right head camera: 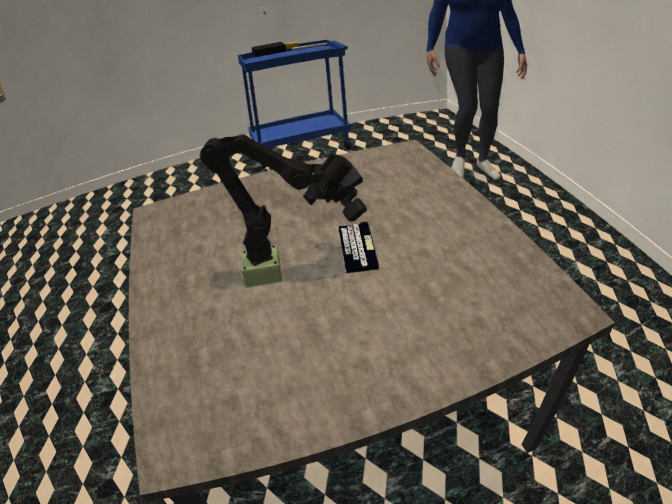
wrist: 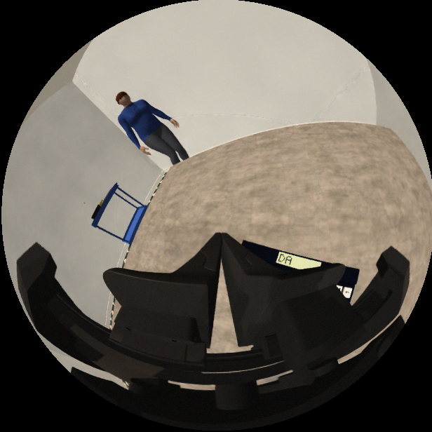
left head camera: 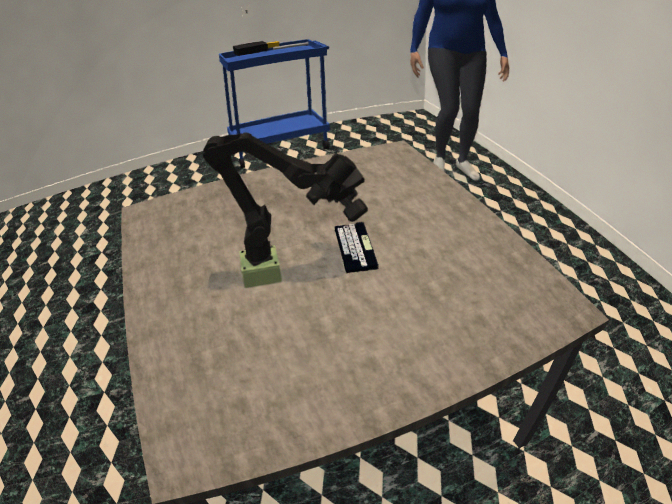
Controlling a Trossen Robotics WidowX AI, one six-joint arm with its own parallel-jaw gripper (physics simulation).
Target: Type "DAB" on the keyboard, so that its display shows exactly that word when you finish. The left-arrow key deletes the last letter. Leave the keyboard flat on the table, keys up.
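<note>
The dark keyboard [left head camera: 371, 263] [right head camera: 372, 263] [wrist: 260, 249] lies flat on the table, keys up, in front of the arm. Its pale display [left head camera: 366, 242] [right head camera: 369, 242] [wrist: 299, 261] reads "DA" in the wrist view. White keys [left head camera: 352, 246] [right head camera: 355, 246] [wrist: 347, 292] stand in rows; in the wrist view most of them are hidden behind the right finger. My gripper [wrist: 220, 237] is shut and empty, its fingertips meeting. In both head camera views it hangs above the table, past the keyboard's far end. I cannot read the letters on the keys.
The brown table [left head camera: 303, 368] [right head camera: 303, 368] carries the arm's green base [left head camera: 261, 275] [right head camera: 262, 273]. A blue cart [left head camera: 274, 56] [right head camera: 293, 55] [wrist: 106, 205] stands behind it with tools on top. A person [left head camera: 457, 27] [right head camera: 474, 27] [wrist: 142, 119] in a blue top stands beyond the table's far right corner.
</note>
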